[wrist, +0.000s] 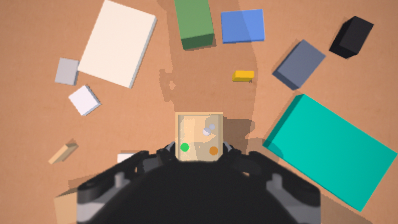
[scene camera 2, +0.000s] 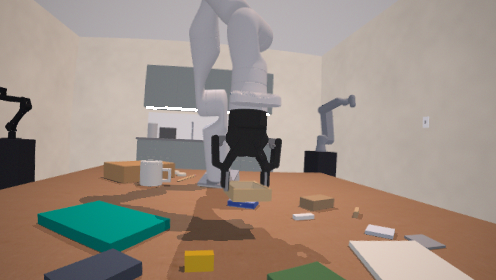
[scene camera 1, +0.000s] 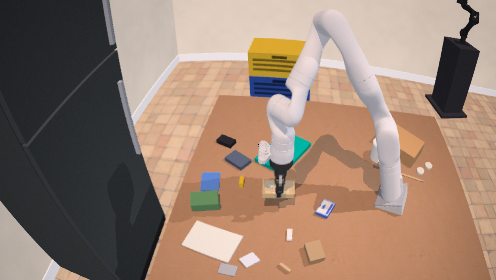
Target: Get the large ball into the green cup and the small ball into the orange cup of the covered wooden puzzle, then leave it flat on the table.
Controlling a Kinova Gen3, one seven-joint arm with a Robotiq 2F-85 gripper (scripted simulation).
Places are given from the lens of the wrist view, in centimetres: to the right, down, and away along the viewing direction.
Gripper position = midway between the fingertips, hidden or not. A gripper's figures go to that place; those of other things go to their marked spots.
gripper point(wrist: 199, 147): 0, 6, 16
covered wooden puzzle point(wrist: 198, 135): 0, 3, 15
black block point(wrist: 353, 33): 33, -17, 23
The marked spots on the covered wooden puzzle and the black block are 39 cm apart.
